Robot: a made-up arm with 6 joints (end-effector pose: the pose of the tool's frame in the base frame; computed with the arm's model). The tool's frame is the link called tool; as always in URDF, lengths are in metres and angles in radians. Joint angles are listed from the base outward.
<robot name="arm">
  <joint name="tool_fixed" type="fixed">
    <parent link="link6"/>
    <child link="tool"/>
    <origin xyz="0 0 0" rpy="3.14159 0 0"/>
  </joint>
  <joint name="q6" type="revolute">
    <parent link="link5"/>
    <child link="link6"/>
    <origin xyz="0.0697 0 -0.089" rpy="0 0 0"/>
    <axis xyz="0 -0.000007 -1"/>
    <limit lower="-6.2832" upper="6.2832"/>
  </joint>
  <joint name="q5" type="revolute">
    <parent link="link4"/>
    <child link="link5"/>
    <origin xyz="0 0 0" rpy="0 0 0"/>
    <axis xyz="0 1 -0.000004"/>
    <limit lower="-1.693" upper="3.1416"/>
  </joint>
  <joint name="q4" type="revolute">
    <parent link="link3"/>
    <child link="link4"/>
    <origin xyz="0.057 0 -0.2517" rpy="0 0 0"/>
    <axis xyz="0 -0.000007 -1"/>
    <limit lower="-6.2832" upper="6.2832"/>
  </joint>
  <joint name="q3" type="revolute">
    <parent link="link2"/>
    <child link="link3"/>
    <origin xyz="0.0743 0 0.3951" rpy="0 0 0"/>
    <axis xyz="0 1 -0.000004"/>
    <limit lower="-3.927" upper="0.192"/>
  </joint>
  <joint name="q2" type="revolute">
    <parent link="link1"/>
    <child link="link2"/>
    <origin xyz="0 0 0" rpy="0 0 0"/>
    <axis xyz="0 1 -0.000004"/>
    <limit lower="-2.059" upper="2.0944"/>
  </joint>
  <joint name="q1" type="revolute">
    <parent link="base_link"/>
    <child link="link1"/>
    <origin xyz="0 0 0.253" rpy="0 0 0"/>
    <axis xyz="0 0 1"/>
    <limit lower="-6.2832" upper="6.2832"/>
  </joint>
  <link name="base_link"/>
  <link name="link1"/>
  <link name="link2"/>
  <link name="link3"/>
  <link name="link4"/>
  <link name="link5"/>
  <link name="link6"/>
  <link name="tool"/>
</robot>
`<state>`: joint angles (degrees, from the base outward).
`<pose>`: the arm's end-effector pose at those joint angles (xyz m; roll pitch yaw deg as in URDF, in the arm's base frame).
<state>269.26 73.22 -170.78 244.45 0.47 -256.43</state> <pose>0.0527 -0.7352 0.3678 56.58 -75.80 31.44</pose>
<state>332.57 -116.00 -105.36 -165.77 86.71 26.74</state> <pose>-0.6379 0.3076 0.2995 -140.09 -38.97 117.32</pose>
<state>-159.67 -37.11 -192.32 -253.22 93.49 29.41</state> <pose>0.4751 0.0810 0.7546 128.81 -65.65 -7.50</pose>
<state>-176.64 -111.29 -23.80 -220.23 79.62 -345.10</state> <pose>0.2410 -0.0344 0.4976 -42.12 -27.52 -171.21</pose>
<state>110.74 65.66 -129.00 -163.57 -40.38 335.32</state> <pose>-0.2466 0.5628 0.1811 175.01 25.77 -56.12</pose>
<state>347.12 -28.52 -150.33 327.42 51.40 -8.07</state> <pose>-0.1505 0.0200 0.9980 11.29 -51.50 120.71</pose>
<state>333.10 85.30 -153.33 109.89 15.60 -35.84</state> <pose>0.6469 -0.3737 0.1173 -106.27 -10.53 -98.60</pose>
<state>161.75 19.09 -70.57 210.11 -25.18 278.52</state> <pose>-0.4122 0.0826 0.3899 -161.46 26.08 43.11</pose>
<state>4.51 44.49 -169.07 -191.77 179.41 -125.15</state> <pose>0.3905 0.0453 0.6794 126.33 19.27 -71.99</pose>
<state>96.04 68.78 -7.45 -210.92 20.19 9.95</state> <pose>0.0079 0.0944 0.1305 153.72 -37.64 -59.59</pose>
